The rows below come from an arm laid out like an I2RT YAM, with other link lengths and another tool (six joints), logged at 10 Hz.
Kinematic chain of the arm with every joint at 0, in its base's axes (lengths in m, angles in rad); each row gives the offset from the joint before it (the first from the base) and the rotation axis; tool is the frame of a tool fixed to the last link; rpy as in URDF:
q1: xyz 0 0 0.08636 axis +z
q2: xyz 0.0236 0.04 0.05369 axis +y
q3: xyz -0.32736 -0.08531 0 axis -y
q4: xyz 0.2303 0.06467 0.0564 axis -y
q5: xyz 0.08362 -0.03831 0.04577 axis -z
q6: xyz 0.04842 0 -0.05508 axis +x
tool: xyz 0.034 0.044 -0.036 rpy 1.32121 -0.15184 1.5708
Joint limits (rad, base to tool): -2.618..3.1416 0..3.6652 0..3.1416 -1.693..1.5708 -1.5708..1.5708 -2.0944..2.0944
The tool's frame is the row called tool.
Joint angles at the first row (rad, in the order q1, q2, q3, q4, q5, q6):
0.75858, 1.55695, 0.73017, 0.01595, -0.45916, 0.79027
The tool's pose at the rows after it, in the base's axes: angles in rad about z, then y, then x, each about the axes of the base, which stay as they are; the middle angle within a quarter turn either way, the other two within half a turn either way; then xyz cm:
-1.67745, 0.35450, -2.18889, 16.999, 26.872, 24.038
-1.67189, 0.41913, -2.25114, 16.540, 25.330, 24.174
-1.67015, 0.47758, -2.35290, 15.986, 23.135, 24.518
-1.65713, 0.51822, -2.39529, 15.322, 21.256, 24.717
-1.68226, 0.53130, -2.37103, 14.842, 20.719, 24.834
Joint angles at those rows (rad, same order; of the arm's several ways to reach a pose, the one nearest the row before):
0.78302, 1.57620, 0.71642, 0.10553, -0.51047, 0.80850
0.76880, 1.50542, 0.69714, 0.02643, -0.43459, 0.78555
0.74128, 1.42024, 0.70794, -0.13435, -0.35049, 0.72511
0.71293, 1.34674, 0.68519, -0.20044, -0.31411, 0.70297
0.70870, 1.31482, 0.66298, -0.18824, -0.31603, 0.68933

